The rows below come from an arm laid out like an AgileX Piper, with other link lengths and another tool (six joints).
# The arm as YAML. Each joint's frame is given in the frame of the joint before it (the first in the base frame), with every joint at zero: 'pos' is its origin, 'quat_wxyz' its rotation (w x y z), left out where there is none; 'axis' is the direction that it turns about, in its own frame. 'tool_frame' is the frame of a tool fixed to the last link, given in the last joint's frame.
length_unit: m
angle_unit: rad
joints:
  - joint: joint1
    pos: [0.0, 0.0, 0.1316]
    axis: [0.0, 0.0, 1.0]
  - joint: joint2
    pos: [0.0, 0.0, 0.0]
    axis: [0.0, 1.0, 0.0]
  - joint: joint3
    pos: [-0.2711, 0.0, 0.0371]
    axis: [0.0, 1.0, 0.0]
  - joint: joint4
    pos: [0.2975, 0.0, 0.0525]
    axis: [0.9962, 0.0, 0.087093]
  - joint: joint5
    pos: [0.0, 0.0, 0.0]
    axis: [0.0, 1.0, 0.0]
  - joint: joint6
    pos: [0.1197, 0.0, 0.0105]
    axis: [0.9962, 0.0, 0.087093]
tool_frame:
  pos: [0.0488, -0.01, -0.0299]
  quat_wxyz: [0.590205, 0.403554, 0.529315, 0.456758]
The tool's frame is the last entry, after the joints.
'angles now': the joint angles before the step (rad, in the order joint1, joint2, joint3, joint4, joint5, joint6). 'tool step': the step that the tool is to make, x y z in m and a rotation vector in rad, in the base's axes. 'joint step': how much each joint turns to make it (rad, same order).
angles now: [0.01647, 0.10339, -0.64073, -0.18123, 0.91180, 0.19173]
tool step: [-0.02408, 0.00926, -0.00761, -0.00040, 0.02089, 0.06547]
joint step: [0.00004, -0.09209, 0.00001, 0.08679, 0.10487, -0.08073]
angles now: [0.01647, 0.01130, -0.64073, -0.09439, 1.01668, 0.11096]
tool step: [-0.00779, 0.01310, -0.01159, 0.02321, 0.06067, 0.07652]
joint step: [0.00004, -0.01885, 0.00611, 0.09434, 0.07099, -0.05148]
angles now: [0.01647, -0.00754, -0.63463, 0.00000, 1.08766, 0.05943]
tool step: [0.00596, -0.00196, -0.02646, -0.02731, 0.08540, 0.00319]
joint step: [0.00003, -0.00157, 0.06837, -0.00805, 0.01896, -0.02146]
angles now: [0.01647, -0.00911, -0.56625, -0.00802, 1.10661, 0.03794]
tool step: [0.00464, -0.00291, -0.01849, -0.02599, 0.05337, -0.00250]
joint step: [-0.00005, 0.00000, 0.05152, -0.01516, 0.00207, -0.01452]
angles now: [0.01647, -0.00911, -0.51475, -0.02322, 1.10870, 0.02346]
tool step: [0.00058, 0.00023, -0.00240, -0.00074, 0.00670, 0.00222]
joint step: [-0.00007, 0.00002, 0.00665, 0.00191, -0.00001, -0.00250]
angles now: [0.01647, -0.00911, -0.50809, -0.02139, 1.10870, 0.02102]
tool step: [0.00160, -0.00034, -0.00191, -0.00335, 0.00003, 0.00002]
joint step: [0.00001, 0.00003, 0.00833, -0.00189, -0.00831, -0.00192]
